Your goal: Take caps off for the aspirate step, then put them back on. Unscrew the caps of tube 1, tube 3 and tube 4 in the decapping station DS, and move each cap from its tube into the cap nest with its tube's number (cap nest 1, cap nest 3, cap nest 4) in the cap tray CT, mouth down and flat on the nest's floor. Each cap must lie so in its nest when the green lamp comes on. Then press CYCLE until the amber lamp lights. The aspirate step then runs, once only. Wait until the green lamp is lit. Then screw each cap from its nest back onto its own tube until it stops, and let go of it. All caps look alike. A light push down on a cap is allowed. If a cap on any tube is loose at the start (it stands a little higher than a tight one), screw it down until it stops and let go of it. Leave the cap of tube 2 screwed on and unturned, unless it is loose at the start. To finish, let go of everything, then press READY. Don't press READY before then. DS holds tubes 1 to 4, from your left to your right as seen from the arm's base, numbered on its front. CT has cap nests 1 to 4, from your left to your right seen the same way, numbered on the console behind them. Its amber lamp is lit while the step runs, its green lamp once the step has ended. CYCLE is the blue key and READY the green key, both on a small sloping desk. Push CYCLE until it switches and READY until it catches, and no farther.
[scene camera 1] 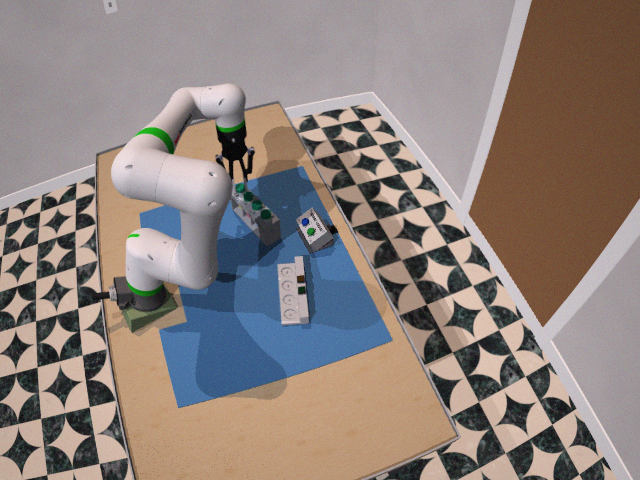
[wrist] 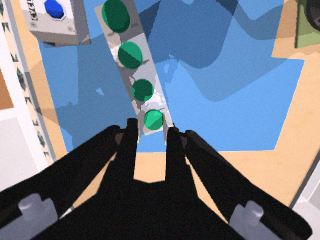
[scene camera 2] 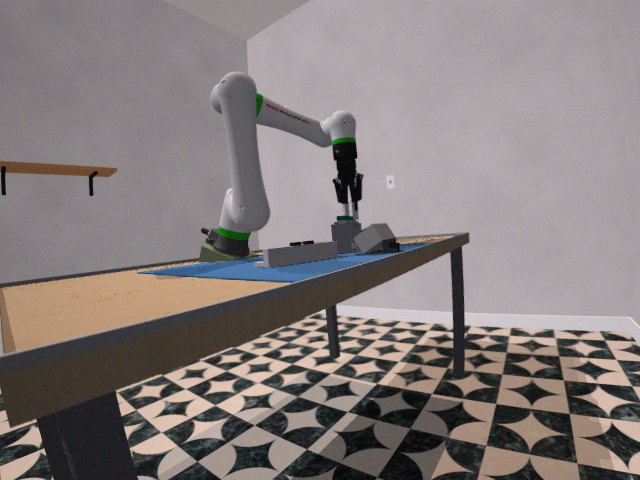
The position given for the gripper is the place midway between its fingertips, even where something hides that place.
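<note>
You can see a sloping key desk (scene camera 1: 322, 238), and scene camera 2 has the desk too (scene camera 2: 369, 240). Then there's the gripper (scene camera 2: 351, 220), and the wrist view gives you the gripper as well (wrist: 153, 118).
</note>
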